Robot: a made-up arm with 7 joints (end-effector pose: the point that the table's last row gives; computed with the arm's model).
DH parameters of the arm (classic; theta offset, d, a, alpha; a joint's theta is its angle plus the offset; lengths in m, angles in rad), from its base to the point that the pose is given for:
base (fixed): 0 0.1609 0 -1.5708
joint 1: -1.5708 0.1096 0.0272 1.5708
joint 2: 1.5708 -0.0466 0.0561 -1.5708
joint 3: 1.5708 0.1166 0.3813 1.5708
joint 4: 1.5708 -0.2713 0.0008 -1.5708
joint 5: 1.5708 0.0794 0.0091 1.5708
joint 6: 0 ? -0.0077 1.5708
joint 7: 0 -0.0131 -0.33 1.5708
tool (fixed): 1.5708 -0.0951 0 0
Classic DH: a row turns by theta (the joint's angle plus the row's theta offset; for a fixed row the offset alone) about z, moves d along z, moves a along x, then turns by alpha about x.
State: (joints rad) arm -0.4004 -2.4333 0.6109 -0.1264 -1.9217 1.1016 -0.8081
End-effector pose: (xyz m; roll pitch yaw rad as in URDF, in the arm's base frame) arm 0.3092 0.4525 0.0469 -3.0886 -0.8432 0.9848
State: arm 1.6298 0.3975 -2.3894 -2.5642 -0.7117 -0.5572 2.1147
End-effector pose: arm -0.7287 0.5943 -0.2065 -1.7076 0.4256 -1.0054
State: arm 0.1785 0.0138 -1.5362 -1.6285 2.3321 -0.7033 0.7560
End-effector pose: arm 0.1102 1.0217 -0.2313 -0.6013 -0.7595 0.6153
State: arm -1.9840 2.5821 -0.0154 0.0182 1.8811 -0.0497 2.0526
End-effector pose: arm -0.1463 -0.3610 0.4580 0.6605 -1.1009 -3.0644
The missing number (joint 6, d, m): -0.288
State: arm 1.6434 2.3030 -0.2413 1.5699 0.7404 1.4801 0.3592
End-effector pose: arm 0.1154 -0.2868 -0.4756 -2.8386 1.0355 0.6360
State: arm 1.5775 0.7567 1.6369 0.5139 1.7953 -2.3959 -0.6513
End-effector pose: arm 0.2664 0.0518 0.3509 2.6747 -0.0926 2.5446
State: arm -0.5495 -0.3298 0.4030 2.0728 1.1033 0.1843 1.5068
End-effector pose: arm 0.6240 0.2815 0.4724 1.7515 1.1665 1.1253
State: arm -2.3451 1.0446 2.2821 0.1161 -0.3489 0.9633 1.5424
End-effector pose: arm 0.1973 0.5158 -0.4422 -0.6082 0.5079 -0.2885
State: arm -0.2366 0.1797 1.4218 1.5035 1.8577 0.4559 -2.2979
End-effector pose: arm -0.0198 -0.3961 0.3968 2.5859 0.7817 -1.0221
